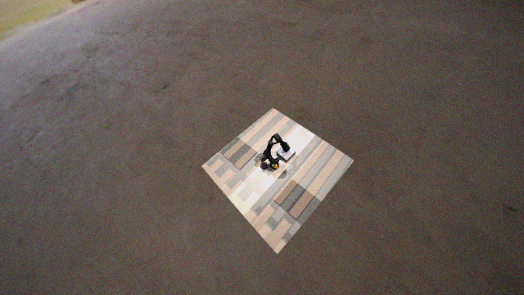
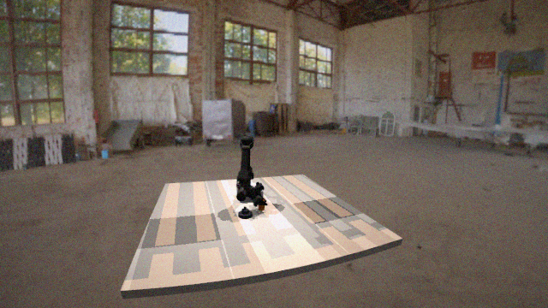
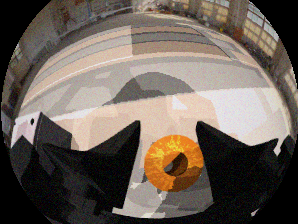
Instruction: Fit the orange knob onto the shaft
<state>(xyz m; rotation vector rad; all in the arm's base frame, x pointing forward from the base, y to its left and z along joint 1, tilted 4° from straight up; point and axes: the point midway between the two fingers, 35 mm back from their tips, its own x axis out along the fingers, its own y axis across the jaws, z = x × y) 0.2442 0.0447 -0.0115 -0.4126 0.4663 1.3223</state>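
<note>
My gripper tip is 1 cm past the orange knob, 3 cm to the left of it and 1 cm above it. Round my gripper tip: dark round pedestal: 6 cm ahead, 16 cm to the right, 1 cm below.
</note>
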